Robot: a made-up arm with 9 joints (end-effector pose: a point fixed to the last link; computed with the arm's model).
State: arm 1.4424 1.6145 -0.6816 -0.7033 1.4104 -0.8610 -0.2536 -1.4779 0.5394
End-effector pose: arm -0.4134 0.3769 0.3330 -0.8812 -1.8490 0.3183
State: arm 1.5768 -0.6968 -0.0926 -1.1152 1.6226 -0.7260 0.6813 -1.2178 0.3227
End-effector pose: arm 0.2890 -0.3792 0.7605 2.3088 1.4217 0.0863
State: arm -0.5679 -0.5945 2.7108 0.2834 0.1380 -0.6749 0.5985 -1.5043 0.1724
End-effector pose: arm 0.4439 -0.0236 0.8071 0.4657 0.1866 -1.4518
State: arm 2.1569 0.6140 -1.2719 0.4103 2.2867 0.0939 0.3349 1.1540 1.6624
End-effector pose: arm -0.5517 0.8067 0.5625 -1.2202 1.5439 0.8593
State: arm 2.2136 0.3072 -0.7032 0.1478 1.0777 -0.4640 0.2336 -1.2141 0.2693
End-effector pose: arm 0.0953 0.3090 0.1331 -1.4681 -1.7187 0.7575
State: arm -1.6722 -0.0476 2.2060 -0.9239 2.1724 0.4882 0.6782 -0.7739 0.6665
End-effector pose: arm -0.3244 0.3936 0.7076 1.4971 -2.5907 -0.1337
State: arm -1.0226 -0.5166 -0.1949 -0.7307 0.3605 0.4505 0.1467 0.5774 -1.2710
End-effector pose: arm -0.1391 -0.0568 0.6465 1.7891 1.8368 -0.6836
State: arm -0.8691 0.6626 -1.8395 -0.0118 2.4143 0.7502 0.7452 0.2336 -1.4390
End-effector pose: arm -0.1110 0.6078 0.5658 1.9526 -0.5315 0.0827
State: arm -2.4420 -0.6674 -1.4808 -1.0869 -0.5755 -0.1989 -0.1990 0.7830 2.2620
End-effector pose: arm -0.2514 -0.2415 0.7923 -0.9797 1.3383 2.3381
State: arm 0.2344 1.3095 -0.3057 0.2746 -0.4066 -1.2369 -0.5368 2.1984 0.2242
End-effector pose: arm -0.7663 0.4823 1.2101 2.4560 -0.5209 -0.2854
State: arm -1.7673 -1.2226 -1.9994 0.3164 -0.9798 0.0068 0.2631 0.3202 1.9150
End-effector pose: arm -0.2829 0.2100 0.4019 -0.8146 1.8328 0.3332
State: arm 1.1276 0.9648 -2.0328 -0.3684 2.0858 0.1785 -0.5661 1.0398 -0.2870
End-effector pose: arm -0.0064 0.6702 0.6163 1.1529 -2.1428 1.4713
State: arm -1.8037 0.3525 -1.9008 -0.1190 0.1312 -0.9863 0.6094 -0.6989 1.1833
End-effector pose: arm 0.0210 0.6358 0.5531 -0.2763 2.2933 0.7428
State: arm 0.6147 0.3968 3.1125 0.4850 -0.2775 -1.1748 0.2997 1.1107 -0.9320
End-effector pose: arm 0.4348 0.0904 0.9993 -1.1839 2.2628 1.8223
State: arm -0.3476 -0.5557 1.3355 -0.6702 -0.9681 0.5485 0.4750 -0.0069 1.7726
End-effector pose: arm -0.1447 -0.1703 0.7363 -0.2773 1.0499 2.9049
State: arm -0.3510 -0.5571 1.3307 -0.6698 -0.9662 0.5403 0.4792 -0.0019 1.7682
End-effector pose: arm -0.1466 -0.1726 0.7379 -0.2831 1.0383 2.9033
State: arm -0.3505 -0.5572 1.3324 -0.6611 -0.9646 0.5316 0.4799 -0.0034 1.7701
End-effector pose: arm -0.1449 -0.1747 0.7387 -0.2827 1.0365 2.9141
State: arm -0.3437 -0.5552 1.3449 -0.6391 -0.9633 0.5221 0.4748 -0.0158 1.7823
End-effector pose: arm -0.1372 -0.1763 0.7382 -0.2715 1.0505 2.9458
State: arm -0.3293 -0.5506 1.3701 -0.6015 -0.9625 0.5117 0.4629 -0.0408 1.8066
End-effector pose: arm -0.1229 -0.1771 0.7355 0.2373 -1.0444 -2.8911
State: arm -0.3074 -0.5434 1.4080 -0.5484 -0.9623 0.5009 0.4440 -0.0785 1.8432
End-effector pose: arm -0.1026 -0.1764 0.7296 0.1854 -1.0397 -2.8042
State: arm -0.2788 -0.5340 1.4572 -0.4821 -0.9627 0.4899 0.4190 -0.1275 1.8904
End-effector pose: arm -0.0783 -0.1739 0.7195 0.1189 -1.0398 -2.6936
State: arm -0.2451 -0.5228 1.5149 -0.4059 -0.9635 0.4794 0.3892 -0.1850 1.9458
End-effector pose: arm -0.0523 -0.1702 0.7048 0.0414 -1.0473 -2.5663
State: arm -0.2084 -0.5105 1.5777 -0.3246 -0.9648 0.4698 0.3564 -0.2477 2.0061
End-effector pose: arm -0.0270 -0.1666 0.6859 -0.0421 -1.0640 -2.4313
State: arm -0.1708 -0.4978 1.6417 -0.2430 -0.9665 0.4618 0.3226 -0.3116 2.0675
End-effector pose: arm -0.0038 -0.1647 0.6645 -0.1263 -1.0908 -2.2983
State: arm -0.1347 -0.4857 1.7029 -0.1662 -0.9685 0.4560 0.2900 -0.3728 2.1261
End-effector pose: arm 0.0167 -0.1658 0.6432 -0.2059 -1.1262 -2.1763
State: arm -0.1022 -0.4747 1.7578 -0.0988 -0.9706 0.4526 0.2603 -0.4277 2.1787
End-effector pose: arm 0.0345 -0.1698 0.6240 -0.2764 -1.1658 -2.0723
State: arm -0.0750 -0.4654 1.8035 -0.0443 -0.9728 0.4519 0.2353 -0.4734 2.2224
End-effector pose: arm 0.0494 -0.1754 0.6086 -0.3340 -1.2052 -1.9908
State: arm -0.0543 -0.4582 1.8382 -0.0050 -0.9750 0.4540 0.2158 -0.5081 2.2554
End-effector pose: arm 0.0610 -0.1813 0.5974 -0.3768 -1.2397 -1.9331
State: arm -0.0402 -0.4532 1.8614 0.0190 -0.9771 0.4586 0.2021 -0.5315 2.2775
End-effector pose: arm 0.0691 -0.1860 0.5899 -0.4047 -1.2663 -1.8977
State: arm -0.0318 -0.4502 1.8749 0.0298 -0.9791 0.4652 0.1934 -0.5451 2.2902
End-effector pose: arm 0.0740 -0.1891 0.5854 -0.4200 -1.2845 -1.8802
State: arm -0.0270 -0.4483 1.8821 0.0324 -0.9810 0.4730 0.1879 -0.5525 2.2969
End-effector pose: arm 0.0767 -0.1909 0.5824 -0.4273 -1.2971 -1.8737
